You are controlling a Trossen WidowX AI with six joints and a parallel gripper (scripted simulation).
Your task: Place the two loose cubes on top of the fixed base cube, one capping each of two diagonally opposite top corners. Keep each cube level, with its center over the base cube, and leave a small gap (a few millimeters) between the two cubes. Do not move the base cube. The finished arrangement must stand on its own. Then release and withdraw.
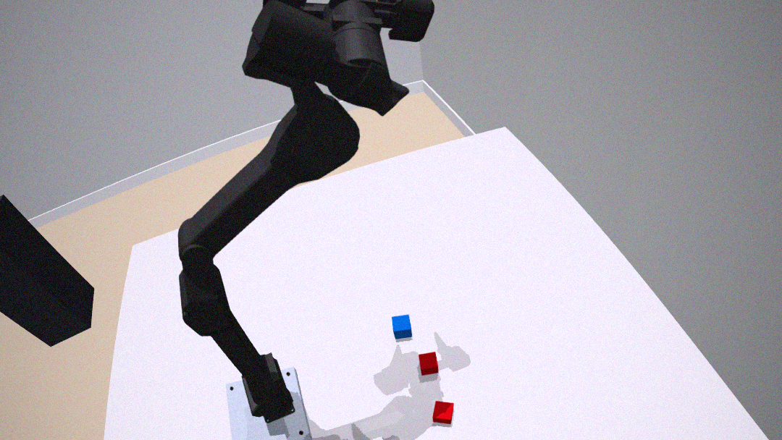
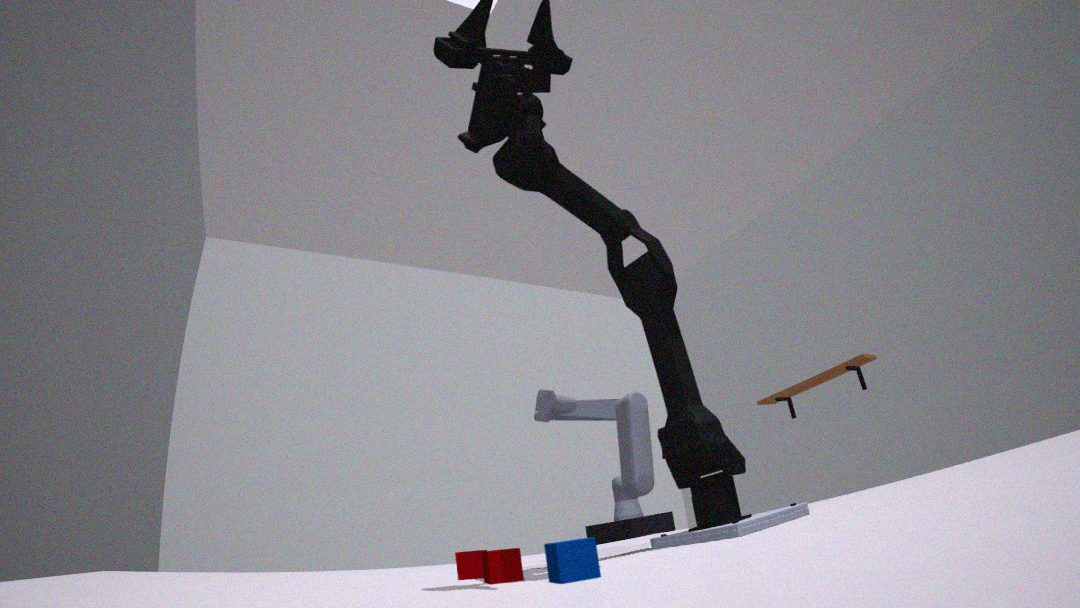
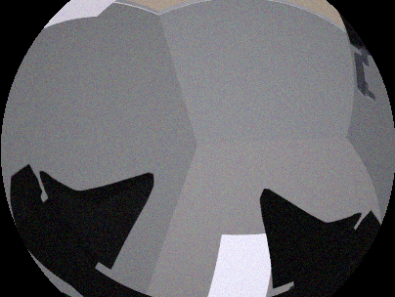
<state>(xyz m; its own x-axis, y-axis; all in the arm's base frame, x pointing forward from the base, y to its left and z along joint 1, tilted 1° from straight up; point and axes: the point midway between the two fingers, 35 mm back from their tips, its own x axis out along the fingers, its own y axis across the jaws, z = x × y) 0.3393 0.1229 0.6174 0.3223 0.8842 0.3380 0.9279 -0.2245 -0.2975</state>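
Now: gripper tip 63 cm above the red cube, 31 cm to the left of it and 8 cm past it. Round my gripper tip: blue base cube 63 cm below, 11 cm to the right, 5 cm behind.
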